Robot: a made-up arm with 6 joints.
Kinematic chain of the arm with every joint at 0, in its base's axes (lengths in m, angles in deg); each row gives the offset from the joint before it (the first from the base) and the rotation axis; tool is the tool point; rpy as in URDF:
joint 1: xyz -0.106 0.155 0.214 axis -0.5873 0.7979 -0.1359
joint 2: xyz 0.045 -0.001 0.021 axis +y
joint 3: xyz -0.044 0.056 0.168 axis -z
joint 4: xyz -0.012 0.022 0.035 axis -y
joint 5: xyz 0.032 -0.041 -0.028 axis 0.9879 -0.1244 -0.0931
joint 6: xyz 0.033 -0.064 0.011 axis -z
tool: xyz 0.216 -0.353 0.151 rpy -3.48 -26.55 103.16
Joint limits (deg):
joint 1: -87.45..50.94
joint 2: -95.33..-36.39
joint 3: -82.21..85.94
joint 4: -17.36..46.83
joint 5: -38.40..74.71
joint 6: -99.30..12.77
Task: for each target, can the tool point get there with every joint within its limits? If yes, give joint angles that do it. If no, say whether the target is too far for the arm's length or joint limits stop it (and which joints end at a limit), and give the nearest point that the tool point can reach.
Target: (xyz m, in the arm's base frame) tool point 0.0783 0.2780 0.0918
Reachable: no: joint limits stop it (at a limit: joint 2, joint 5, joint 6) | nearest point 0.1909 0.3249 0.0296 | short by 0.137 m
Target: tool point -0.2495 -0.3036 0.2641
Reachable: yes | joints 18.90 -68.28 59.19 4.50 53.26 -29.43
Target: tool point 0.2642 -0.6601 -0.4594
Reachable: no: too far | nearest point -0.0202 -0.2546 -0.1380 | short by 0.590 m
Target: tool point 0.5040 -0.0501 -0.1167
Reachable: no: joint limits stop it (at a limit: joint 1, joint 2) | nearest point 0.3082 0.0426 -0.0513 | short by 0.226 m
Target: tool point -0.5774 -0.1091 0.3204
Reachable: yes | joints -63.01 -85.00 -35.07 0.95 16.82 -29.70
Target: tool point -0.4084 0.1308 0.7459
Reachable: yes | joints 3.38 -54.61 15.57 31.49 32.62 -84.54
